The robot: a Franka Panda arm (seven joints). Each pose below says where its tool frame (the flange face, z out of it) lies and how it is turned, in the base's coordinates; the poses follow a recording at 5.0 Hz.
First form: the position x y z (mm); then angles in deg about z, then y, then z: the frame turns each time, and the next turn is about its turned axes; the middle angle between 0 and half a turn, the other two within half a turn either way.
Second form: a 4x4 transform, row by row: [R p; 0 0 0 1], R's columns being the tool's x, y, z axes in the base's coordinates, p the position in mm. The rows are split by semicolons. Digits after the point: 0 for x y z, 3 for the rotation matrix.
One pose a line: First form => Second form
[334, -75, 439, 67.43, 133.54, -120.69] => 0.929, 0.244, 0.278, 334; -0.005, -0.743, 0.669, -75; 0.370, -0.623, -0.689, 439; 0, 0, 0, 1
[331, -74, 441, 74.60, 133.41, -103.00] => 0.980, 0.039, 0.193, 331; -0.110, -0.705, 0.700, -74; 0.163, -0.708, -0.687, 441; 0, 0, 0, 1
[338, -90, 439, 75.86, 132.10, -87.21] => 0.961, -0.211, 0.181, 338; -0.276, -0.637, 0.719, -90; -0.036, -0.741, -0.670, 439; 0, 0, 0, 1
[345, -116, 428, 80.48, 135.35, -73.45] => 0.912, -0.394, 0.116, 345; -0.358, -0.625, 0.693, -116; -0.200, -0.674, -0.711, 428; 0, 0, 0, 1
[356, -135, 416, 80.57, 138.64, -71.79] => 0.899, -0.425, 0.108, 356; -0.387, -0.652, 0.652, -135; -0.206, -0.628, -0.751, 416; 0, 0, 0, 1
